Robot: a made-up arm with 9 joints. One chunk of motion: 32 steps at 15 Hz.
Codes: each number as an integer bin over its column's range. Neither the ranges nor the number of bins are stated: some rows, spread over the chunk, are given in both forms.
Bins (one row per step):
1: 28 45 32 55 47 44 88 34 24
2: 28 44 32 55 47 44 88 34 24
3: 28 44 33 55 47 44 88 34 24
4: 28 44 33 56 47 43 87 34 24
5: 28 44 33 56 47 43 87 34 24
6: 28 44 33 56 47 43 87 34 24
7: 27 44 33 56 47 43 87 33 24
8: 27 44 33 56 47 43 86 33 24
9: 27 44 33 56 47 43 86 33 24
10: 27 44 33 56 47 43 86 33 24
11: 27 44 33 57 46 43 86 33 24
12: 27 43 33 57 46 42 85 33 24
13: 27 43 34 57 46 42 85 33 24
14: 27 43 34 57 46 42 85 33 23
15: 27 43 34 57 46 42 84 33 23
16: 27 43 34 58 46 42 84 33 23
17: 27 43 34 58 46 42 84 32 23
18: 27 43 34 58 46 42 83 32 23
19: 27 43 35 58 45 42 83 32 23
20: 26 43 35 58 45 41 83 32 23
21: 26 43 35 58 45 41 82 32 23
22: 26 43 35 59 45 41 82 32 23
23: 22 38 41 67 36 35 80 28 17
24: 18 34 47 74 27 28 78 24 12
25: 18 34 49 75 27 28 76 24 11
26: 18 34 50 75 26 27 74 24 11
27: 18 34 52 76 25 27 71 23 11
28: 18 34 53 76 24 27 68 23 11
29: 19 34 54 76 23 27 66 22 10
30: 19 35 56 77 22 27 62 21 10
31: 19 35 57 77 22 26 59 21 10
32: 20 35 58 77 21 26 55 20 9
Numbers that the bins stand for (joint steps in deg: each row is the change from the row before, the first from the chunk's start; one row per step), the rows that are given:
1: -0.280 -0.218 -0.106 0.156 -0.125 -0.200 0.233 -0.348 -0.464
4: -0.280 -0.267 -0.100 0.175 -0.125 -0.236 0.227 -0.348 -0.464
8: -0.309 -0.267 -0.100 0.175 -0.125 -0.236 0.221 -0.400 -0.464
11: -0.309 -0.267 -0.100 0.194 -0.135 -0.236 0.221 -0.400 -0.464
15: -0.309 -0.315 -0.094 0.194 -0.135 -0.273 0.209 -0.400 -0.482
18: -0.309 -0.315 -0.094 0.213 -0.135 -0.273 0.203 -0.452 -0.482
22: -0.338 -0.315 -0.088 0.232 -0.145 -0.309 0.197 -0.452 -0.482
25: -0.573 -0.752 -0.003 0.539 -0.327 -0.782 0.161 -0.864 -0.700
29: -0.543 -0.752 0.027 0.559 -0.368 -0.818 0.100 -0.967 -0.718
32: -0.514 -0.703 0.052 0.578 -0.388 -0.855 0.033 -1.070 -0.736
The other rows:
2: -0.280 -0.267 -0.106 0.156 -0.125 -0.200 0.233 -0.348 -0.464
3: -0.280 -0.267 -0.100 0.156 -0.125 -0.200 0.233 -0.348 -0.464
5: -0.280 -0.267 -0.100 0.175 -0.125 -0.236 0.227 -0.348 -0.464
6: -0.280 -0.267 -0.100 0.175 -0.125 -0.236 0.227 -0.348 -0.464
7: -0.309 -0.267 -0.100 0.175 -0.125 -0.236 0.227 -0.400 -0.464
9: -0.309 -0.267 -0.100 0.175 -0.125 -0.236 0.221 -0.400 -0.464
10: -0.309 -0.267 -0.100 0.175 -0.125 -0.236 0.221 -0.400 -0.464
12: -0.309 -0.315 -0.100 0.194 -0.135 -0.273 0.215 -0.400 -0.464
13: -0.309 -0.315 -0.094 0.194 -0.135 -0.273 0.215 -0.400 -0.464
14: -0.309 -0.315 -0.094 0.194 -0.135 -0.273 0.215 -0.400 -0.482
16: -0.309 -0.315 -0.094 0.213 -0.135 -0.273 0.209 -0.400 -0.482
17: -0.309 -0.315 -0.094 0.213 -0.135 -0.273 0.209 -0.452 -0.482
19: -0.309 -0.315 -0.088 0.213 -0.145 -0.273 0.203 -0.452 -0.482
20: -0.338 -0.315 -0.088 0.213 -0.145 -0.309 0.203 -0.452 -0.482
21: -0.338 -0.315 -0.088 0.213 -0.145 -0.309 0.197 -0.452 -0.482
23: -0.456 -0.558 -0.052 0.386 -0.236 -0.527 0.185 -0.658 -0.591
24: -0.573 -0.752 -0.015 0.520 -0.327 -0.782 0.173 -0.864 -0.682
26: -0.573 -0.752 0.003 0.539 -0.337 -0.818 0.148 -0.864 -0.700
27: -0.573 -0.752 0.015 0.559 -0.347 -0.818 0.130 -0.915 -0.700
28: -0.573 -0.752 0.021 0.559 -0.358 -0.818 0.112 -0.915 -0.700
30: -0.543 -0.703 0.039 0.578 -0.378 -0.818 0.076 -1.018 -0.718
31: -0.543 -0.703 0.045 0.578 -0.378 -0.855 0.058 -1.018 -0.718

